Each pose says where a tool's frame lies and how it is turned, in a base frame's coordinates. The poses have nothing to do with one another.
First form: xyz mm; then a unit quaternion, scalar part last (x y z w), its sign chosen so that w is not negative.
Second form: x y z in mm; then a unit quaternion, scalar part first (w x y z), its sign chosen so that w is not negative. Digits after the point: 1 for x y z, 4 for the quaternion.
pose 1, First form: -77.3 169.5 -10.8 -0.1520 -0.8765 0.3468 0.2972
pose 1, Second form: -77.3 169.5 -10.8 0.2972 -0.1520 -0.8765 0.3468
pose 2, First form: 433.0 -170.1 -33.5 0.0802 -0.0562 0.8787 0.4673
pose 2, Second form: 433.0 -170.1 -33.5 0.4673 0.0802 -0.0562 0.8787
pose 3, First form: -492.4 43.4 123.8 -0.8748 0.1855 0.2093 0.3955
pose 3, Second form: -492.4 43.4 123.8 0.3955 -0.8748 0.1855 0.2093
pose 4, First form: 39.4 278.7 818.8 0.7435 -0.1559 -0.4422 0.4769
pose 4, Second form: 39.4 278.7 818.8 0.4769 0.7435 -0.1559 -0.4422
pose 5, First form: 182.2 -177.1 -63.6 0.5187 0.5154 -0.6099 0.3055
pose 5, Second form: 182.2 -177.1 -63.6 0.3055 0.5187 0.5154 -0.6099
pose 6, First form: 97.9 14.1 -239.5 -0.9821 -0.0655 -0.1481 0.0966
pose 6, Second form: 97.9 14.1 -239.5 0.0966 -0.9821 -0.0655 -0.1481
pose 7, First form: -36.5 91.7 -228.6 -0.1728 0.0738 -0.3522 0.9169
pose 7, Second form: -36.5 91.7 -228.6 0.9169 -0.1728 0.0738 -0.3522
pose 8, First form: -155.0 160.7 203.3 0.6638 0.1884 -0.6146 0.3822
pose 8, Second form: -155.0 160.7 203.3 0.3822 0.6638 0.1884 -0.6146
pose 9, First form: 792.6 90.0 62.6 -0.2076 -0.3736 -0.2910 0.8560
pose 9, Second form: 792.6 90.0 62.6 0.8560 -0.2076 -0.3736 -0.2910
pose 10, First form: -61.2 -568.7 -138.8 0.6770 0.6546 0.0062 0.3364
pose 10, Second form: -61.2 -568.7 -138.8 0.3364 0.6770 0.6546 0.0062
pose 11, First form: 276.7 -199.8 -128.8 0.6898 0.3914 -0.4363 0.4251
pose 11, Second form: 276.7 -199.8 -128.8 0.4251 0.6898 0.3914 -0.4363
